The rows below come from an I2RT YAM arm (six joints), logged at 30 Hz.
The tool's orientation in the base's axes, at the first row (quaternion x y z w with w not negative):
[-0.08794 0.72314 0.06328 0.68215]
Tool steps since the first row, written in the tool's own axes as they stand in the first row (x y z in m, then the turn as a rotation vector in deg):
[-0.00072 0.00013 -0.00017 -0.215 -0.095 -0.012]
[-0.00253 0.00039 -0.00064 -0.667 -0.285 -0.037]
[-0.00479 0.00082 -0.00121 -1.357 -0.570 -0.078]
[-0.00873 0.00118 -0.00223 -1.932 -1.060 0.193]
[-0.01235 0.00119 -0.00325 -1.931 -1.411 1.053]
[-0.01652 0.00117 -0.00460 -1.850 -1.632 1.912]
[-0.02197 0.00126 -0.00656 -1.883 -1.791 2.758]
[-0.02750 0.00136 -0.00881 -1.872 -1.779 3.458]
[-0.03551 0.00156 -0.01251 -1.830 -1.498 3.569]
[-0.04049 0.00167 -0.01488 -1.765 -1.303 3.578]
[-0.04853 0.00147 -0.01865 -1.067 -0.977 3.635]
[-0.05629 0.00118 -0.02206 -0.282 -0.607 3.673]
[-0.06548 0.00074 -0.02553 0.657 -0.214 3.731]
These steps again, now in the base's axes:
[-0.00015 0.00012 0.00073 0.020 -0.087 0.218]
[-0.00057 0.00035 0.00255 0.061 -0.259 0.676]
[-0.00110 0.00074 0.00483 0.119 -0.518 1.375]
[-0.00196 0.00104 0.00881 0.519 -0.915 1.946]
[-0.00276 0.00098 0.01249 1.432 -1.076 1.902]
[-0.00385 0.00084 0.01673 2.313 -1.114 1.775]
[-0.00548 0.00074 0.02229 3.174 -1.089 1.761]
[-0.00740 0.00059 0.02794 3.854 -0.929 1.706]
[-0.01062 0.00033 0.03615 3.900 -0.633 1.650]
[-0.01269 0.00014 0.04126 3.863 -0.444 1.579]
[-0.01589 -0.00053 0.04952 3.812 -0.142 0.869]
[-0.01874 -0.00121 0.05748 3.728 0.196 0.073]
[-0.02153 -0.00200 0.06687 3.650 0.553 -0.878]

